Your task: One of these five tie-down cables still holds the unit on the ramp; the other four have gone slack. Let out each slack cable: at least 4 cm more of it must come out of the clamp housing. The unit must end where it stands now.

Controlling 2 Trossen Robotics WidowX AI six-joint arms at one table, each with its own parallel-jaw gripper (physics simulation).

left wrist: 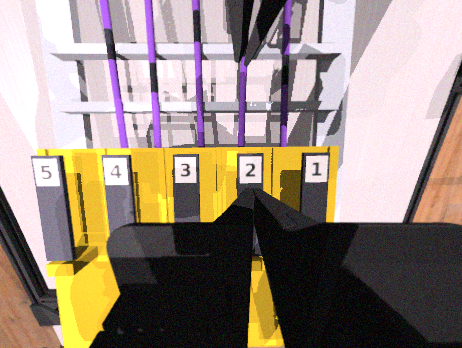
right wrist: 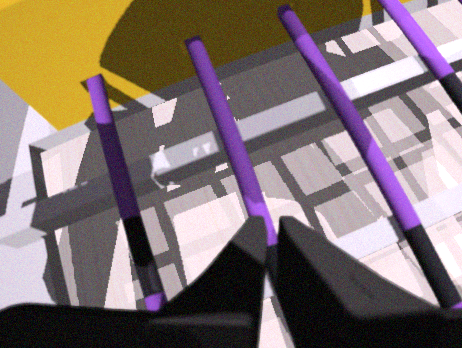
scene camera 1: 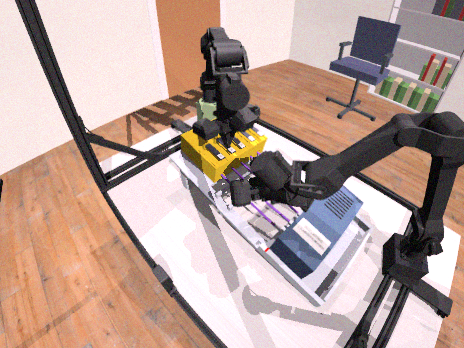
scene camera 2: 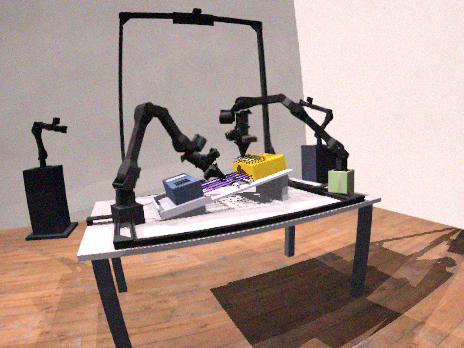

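The yellow clamp housing [scene camera 1: 199, 156] [scene camera 2: 272, 165] [left wrist: 150, 200] [right wrist: 45, 55] sits at the ramp's raised end, with dark levers numbered 1 to 5. Purple cables with black bands run from it towards the blue unit [scene camera 1: 341, 204] [scene camera 2: 184, 193] at the low end of the ramp [scene camera 2: 278, 176]. My left gripper [scene camera 2: 243, 154] [left wrist: 251, 195] is shut and empty, its tips at lever 2 [left wrist: 250, 170], whose lower part they hide. My right gripper [scene camera 2: 222, 177] [left wrist: 242, 62] [right wrist: 270, 229] is shut on cable 2 [left wrist: 242, 105] [right wrist: 231, 137], out from the housing. Which cable is taut, I cannot tell.
Cable 1 [left wrist: 284, 105] [right wrist: 115, 160] and cable 3 [left wrist: 199, 90] [right wrist: 345, 107] lie close on either side of my right fingers. Crossbars span the ramp beneath the cables. A light green block [scene camera 1: 206, 110] [scene camera 2: 341, 181] stands by the left arm's base. A black frame edges the table.
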